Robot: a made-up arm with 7 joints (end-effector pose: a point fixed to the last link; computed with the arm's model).
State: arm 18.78 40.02 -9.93 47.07 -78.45 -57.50 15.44
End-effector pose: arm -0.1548 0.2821 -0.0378 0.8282 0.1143 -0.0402 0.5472
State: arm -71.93 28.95 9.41 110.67 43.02 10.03 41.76
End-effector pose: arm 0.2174 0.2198 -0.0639 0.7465 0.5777 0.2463 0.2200
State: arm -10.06 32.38 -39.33 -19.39 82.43 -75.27 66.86
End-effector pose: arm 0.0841 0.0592 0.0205 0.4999 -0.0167 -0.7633 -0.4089
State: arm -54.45 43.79 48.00 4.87 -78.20 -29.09 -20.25
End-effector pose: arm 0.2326 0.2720 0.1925 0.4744 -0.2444 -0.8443 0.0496
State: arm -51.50 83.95 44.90 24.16 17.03 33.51 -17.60
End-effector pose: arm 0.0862 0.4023 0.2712 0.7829 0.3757 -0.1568 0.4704
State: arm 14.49 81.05 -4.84 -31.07 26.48 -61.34 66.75
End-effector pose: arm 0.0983 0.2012 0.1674 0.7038 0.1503 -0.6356 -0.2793
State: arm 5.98 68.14 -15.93 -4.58 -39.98 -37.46 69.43
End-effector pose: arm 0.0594 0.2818 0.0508 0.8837 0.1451 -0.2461 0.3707
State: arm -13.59 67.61 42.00 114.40 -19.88 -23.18 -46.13
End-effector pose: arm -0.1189 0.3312 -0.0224 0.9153 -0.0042 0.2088 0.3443
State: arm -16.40 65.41 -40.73 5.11 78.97 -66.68 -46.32
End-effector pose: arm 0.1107 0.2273 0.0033 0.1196 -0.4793 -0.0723 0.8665
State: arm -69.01 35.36 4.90 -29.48 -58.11 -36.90 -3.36
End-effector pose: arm 0.2406 0.0829 0.2592 0.3956 -0.2624 -0.8338 -0.2817
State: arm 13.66 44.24 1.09 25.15 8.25 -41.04 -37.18
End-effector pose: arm -0.0333 0.2839 -0.0325 0.8233 0.2919 0.1350 -0.4677
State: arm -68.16 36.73 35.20 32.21 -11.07 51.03 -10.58
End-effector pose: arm 0.3225 0.2265 0.0577 0.9810 -0.1473 -0.0046 0.1261
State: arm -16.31 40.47 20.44 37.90 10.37 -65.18 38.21
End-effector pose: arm 0.0844 0.3081 -0.0140 0.7709 0.3319 -0.4889 0.2377
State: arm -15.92 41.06 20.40 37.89 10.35 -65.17 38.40
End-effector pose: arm 0.0824 0.3106 -0.0114 0.7699 0.3366 -0.4880 0.2362
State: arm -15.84 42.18 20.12 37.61 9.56 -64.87 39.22
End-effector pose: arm 0.0825 0.3147 -0.0060 0.7648 0.3380 -0.4926 0.2415
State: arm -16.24 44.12 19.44 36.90 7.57 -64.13 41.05
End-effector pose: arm 0.0858 0.3212 0.0038 0.7531 0.3335 -0.5055 0.2570
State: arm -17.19 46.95 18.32 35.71 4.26 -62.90 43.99
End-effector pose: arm 0.0925 0.3295 0.0186 0.7343 0.3209 -0.5270 0.2831
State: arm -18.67 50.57 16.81 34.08 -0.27 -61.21 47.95
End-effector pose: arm 0.1019 0.3385 0.0380 0.7091 0.2983 -0.5543 0.3179
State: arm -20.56 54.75 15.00 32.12 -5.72 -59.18 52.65
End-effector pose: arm 0.1127 0.3468 0.0607 0.6797 0.2655 -0.5829 0.3573
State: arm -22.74 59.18 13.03 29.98 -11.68 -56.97 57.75
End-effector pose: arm 0.1236 0.3532 0.0850 0.6492 0.2242 -0.6086 0.3974
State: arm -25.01 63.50 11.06 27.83 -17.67 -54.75 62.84
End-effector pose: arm 0.1334 0.3570 0.1088 0.6206 0.1786 -0.6277 0.4347
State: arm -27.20 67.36 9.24 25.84 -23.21 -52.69 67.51
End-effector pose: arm 0.1415 0.3582 0.1298 0.5963 0.1338 -0.6393 0.4667
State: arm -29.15 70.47 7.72 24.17 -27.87 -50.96 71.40
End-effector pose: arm 0.1477 0.3577 0.1467 0.5776 0.0946 -0.6444 0.4921
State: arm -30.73 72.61 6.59 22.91 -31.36 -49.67 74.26
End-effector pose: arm 0.1522 0.3563 0.1583 0.5647 0.0637 -0.6453 0.5105
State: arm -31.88 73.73 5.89 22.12 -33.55 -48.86 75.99
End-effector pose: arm 0.1555 0.3547 0.1645 0.5572 0.0425 -0.6444 0.5220
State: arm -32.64 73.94 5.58 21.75 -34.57 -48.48 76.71
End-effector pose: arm 0.1580 0.3533 0.1662 0.5539 0.0299 -0.6432 0.5278
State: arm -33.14 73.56 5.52 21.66 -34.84 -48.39 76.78
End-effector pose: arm 0.1602 0.3521 0.1648 0.5533 0.0227 -0.6422 0.5301
